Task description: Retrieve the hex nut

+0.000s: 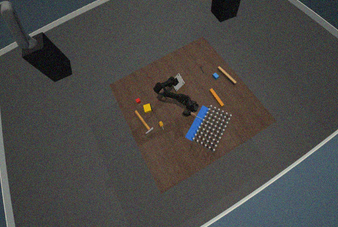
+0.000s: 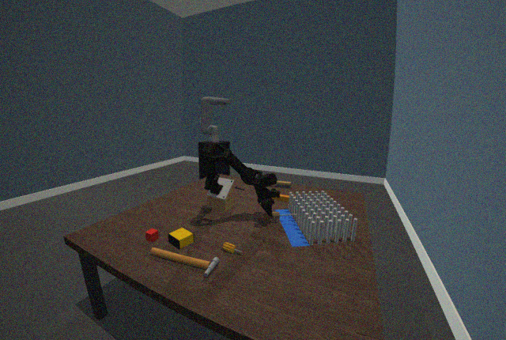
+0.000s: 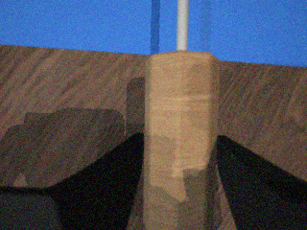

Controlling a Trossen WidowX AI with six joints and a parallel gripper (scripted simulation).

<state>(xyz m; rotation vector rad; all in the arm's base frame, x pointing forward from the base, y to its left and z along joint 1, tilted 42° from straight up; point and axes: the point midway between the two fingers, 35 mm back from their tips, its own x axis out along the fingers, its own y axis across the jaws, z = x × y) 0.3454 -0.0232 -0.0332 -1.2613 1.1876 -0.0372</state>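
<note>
Right now the blue taped strip is 100 mm ahead of my gripper tip, 20 mm to the left of it and 40 mm below it. From my gripper tip the other things lie so: orange bar (50 mm behind, 320 mm to the left, 20 mm below); then yellow-handled screwdriver (30 mm behind, 320 mm to the right, 20 mm below); then rod (80 mm ahead, 60 mm to the left).
</note>
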